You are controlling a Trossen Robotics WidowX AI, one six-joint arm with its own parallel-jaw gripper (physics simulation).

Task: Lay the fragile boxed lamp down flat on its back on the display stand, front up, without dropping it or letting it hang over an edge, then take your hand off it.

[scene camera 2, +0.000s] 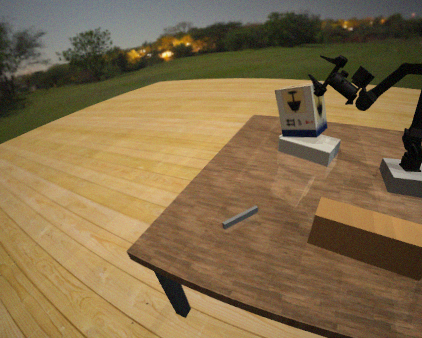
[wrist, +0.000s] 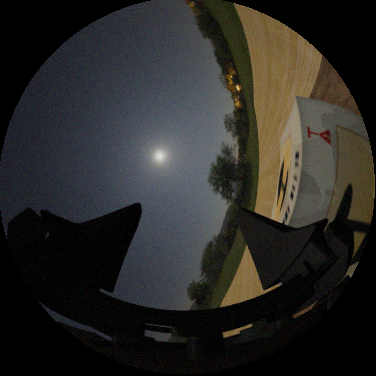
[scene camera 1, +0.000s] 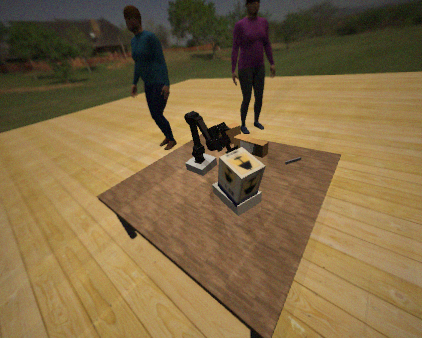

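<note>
The boxed lamp, a white box with yellow lamp pictures and a blue lower band, stands on its end on the light grey display stand. It is turned relative to the stand and seems to lean slightly away from the arm. My gripper is open and empty at the box's upper edge on the arm's side. In the second scene view one finger overlaps the box's upper right corner; whether it touches is unclear. The other finger is higher, above the box.
The arm's base sits on a white block on the brown table. Brown cardboard boxes lie near the arm. A thin grey bar lies on the table. Two people stand beyond the table.
</note>
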